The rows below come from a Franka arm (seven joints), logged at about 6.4 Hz.
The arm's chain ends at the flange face. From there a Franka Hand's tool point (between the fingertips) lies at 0.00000 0.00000 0.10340 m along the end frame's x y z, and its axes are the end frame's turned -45 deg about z.
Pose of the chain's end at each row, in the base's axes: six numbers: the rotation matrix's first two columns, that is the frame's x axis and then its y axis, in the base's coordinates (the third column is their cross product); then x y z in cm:
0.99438 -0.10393 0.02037 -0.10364 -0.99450 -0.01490 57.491 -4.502 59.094
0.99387 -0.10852 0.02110 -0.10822 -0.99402 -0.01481 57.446 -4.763 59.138
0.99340 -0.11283 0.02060 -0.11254 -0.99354 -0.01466 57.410 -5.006 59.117
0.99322 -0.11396 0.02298 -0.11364 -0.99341 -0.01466 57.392 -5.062 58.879
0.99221 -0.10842 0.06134 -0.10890 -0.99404 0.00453 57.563 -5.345 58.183
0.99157 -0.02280 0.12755 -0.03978 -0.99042 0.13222 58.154 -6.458 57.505
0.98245 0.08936 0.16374 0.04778 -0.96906 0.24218 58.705 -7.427 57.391
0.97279 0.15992 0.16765 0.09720 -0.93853 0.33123 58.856 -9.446 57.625
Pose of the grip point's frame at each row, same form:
0.77642 0.62973 0.02494 0.62985 -0.77671 0.00387 57.716 -4.371 48.757
0.77930 0.62614 0.02539 0.62625 -0.77961 0.00445 57.679 -4.634 48.801
0.78202 0.62276 0.02493 0.62286 -0.78232 0.00420 57.639 -4.879 48.780
0.78267 0.62187 0.02662 0.62196 -0.78303 0.00588 57.645 -4.938 48.543
0.77860 0.62623 0.04017 0.62459 -0.77956 0.04658 58.188 -5.461 47.863
0.72927 0.68421 -0.00330 0.67302 -0.71645 0.18369 59.429 -7.866 47.341
0.66091 0.74842 -0.05547 0.72848 -0.62204 0.28703 60.569 -9.806 47.503
0.61914 0.77672 -0.11567 0.75660 -0.55056 0.35276 61.031 -12.609 48.024

